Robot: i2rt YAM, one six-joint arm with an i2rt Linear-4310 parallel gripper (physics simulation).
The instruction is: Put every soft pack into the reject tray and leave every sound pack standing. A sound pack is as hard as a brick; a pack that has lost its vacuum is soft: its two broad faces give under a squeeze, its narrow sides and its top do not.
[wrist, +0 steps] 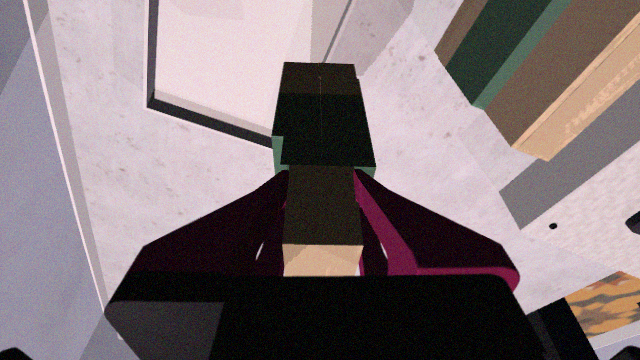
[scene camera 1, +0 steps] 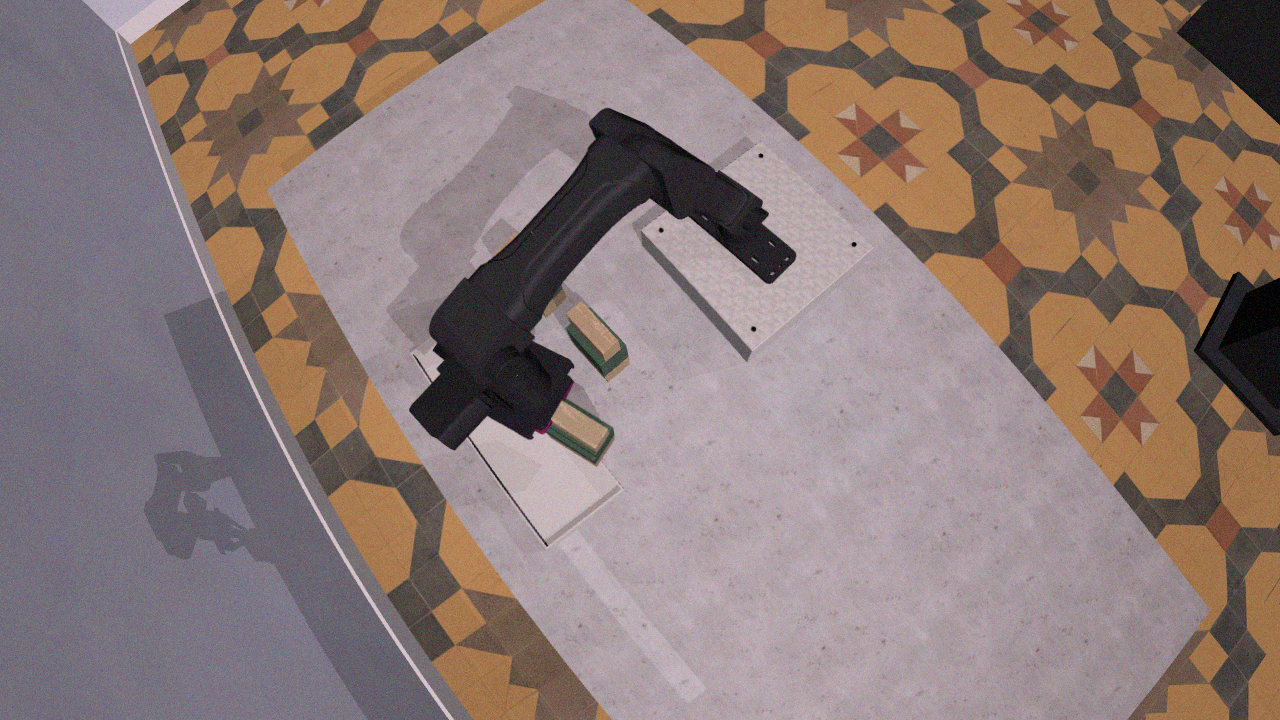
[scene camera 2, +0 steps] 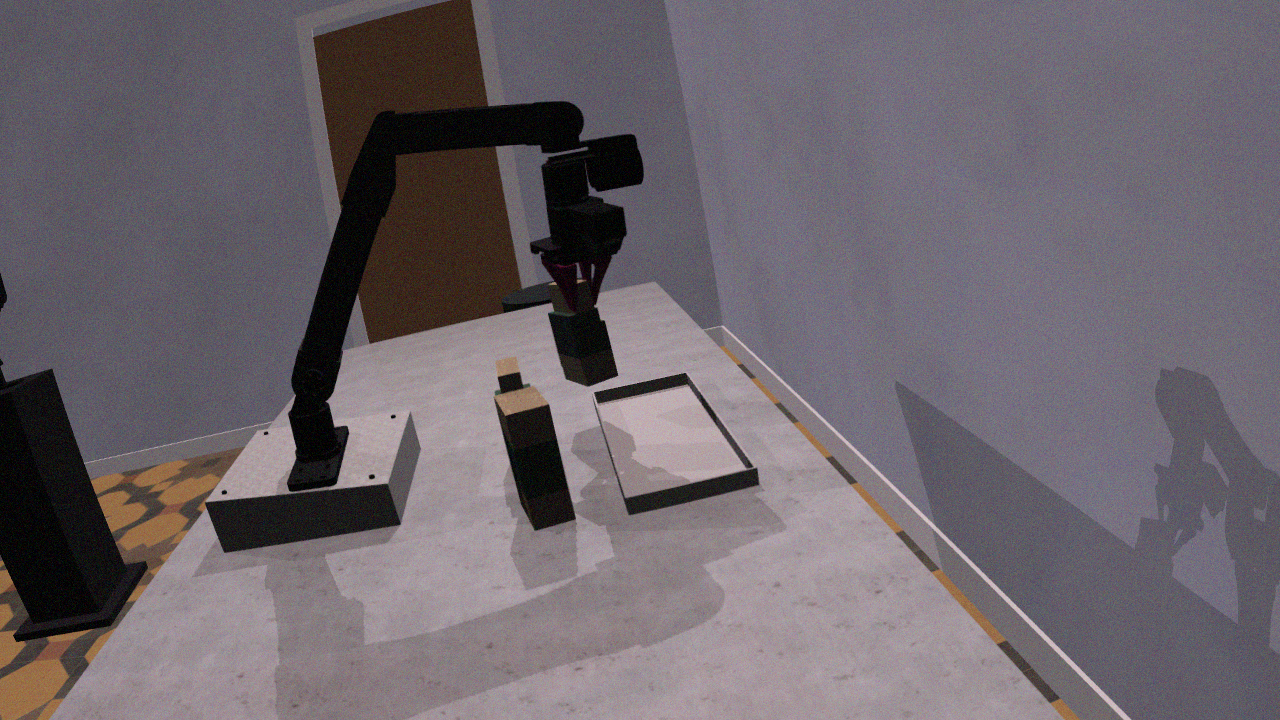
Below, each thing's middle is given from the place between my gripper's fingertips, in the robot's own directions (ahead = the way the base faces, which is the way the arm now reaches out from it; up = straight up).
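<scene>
The reject tray (scene camera 2: 668, 445) sits lower than my hand by 170 mm. I find it 60 mm ahead of my hand as well, and 90 mm to the right of my hand.
</scene>
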